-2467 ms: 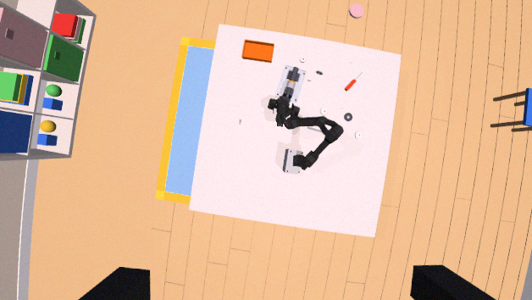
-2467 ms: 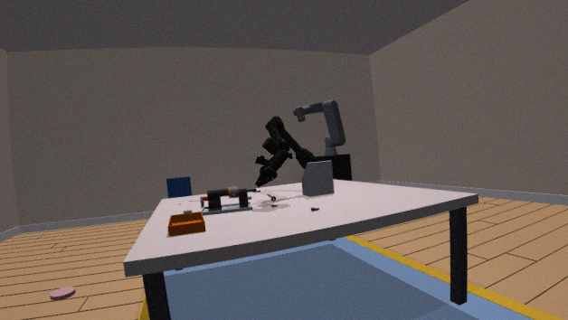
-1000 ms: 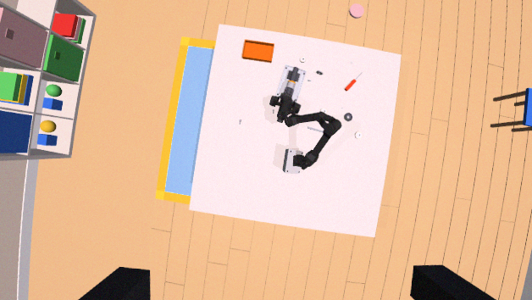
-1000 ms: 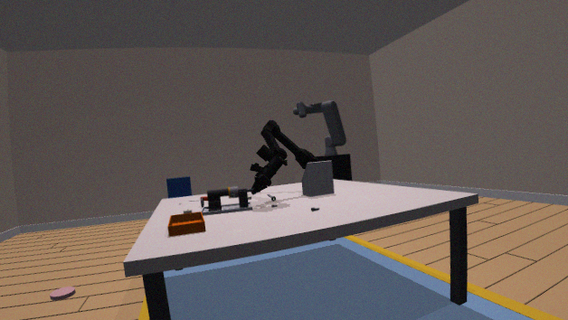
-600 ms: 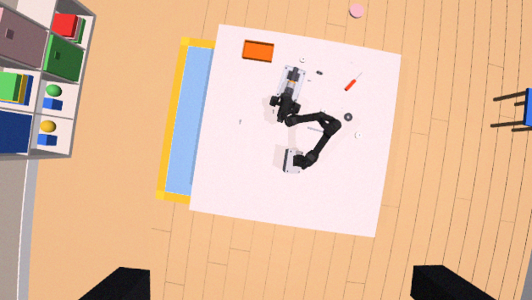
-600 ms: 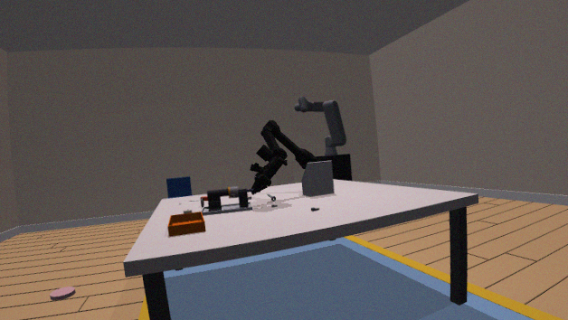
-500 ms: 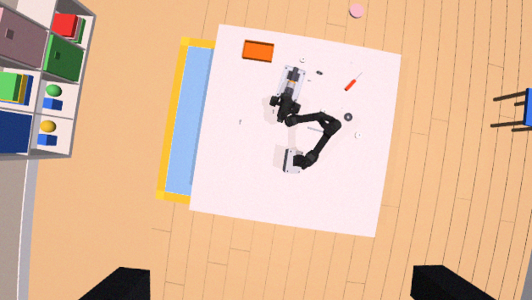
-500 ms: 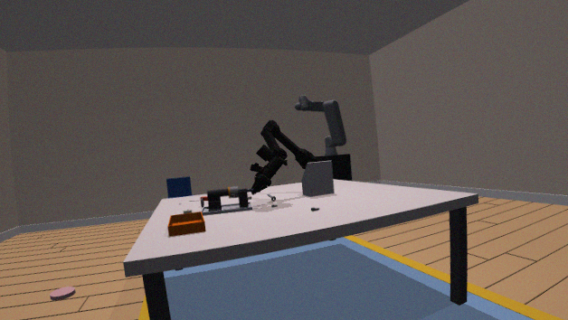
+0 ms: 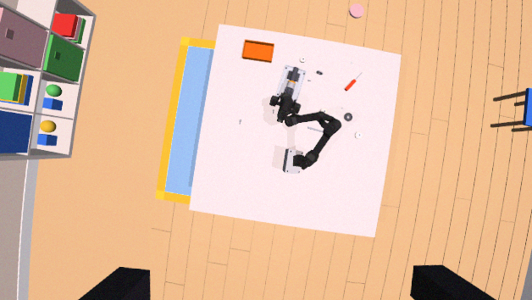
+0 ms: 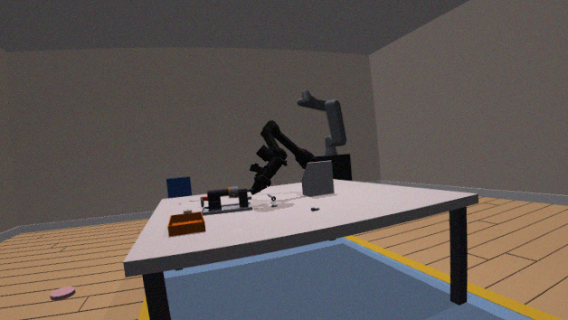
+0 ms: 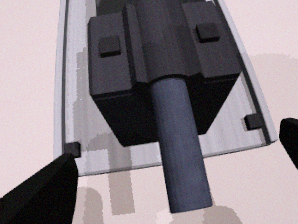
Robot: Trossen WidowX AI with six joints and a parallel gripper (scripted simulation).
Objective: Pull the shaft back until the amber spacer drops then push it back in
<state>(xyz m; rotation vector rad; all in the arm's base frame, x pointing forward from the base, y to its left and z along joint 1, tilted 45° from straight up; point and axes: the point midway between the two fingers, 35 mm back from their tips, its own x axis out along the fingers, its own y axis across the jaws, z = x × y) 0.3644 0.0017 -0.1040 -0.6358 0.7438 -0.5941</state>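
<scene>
Now: gripper tip 60 mm short of the grey-blue shaft, 10 mm to the left of it and 10 mm below it. From my gripper tip the other things lie so: amber spacer (100 mm ahead, 20 mm to the right, 10 mm above); orange tray (330 mm ahead, 200 mm to the left, 60 mm below).
</scene>
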